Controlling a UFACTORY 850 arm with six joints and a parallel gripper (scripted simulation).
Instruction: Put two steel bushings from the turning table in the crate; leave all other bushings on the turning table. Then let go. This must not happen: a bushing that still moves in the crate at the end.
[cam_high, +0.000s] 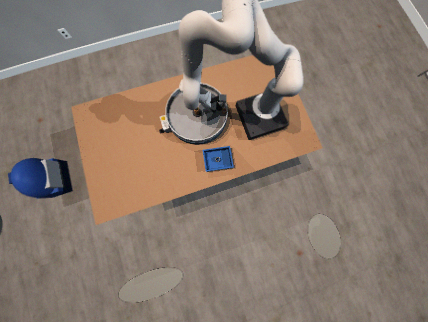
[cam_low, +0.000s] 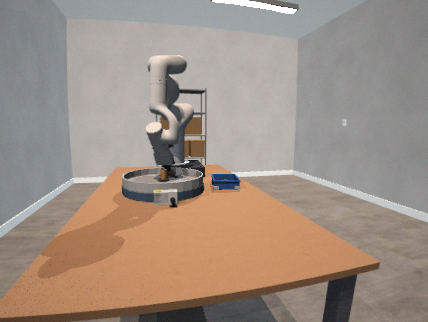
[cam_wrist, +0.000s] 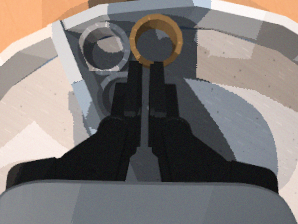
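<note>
Right now the blue crate is 33 cm to the left of my hand, 8 cm ahead of it and 7 cm below it. From my hand the other things lie so: grey turning table: 15 cm ahead, 4 cm below, 2 cm to the right.
</note>
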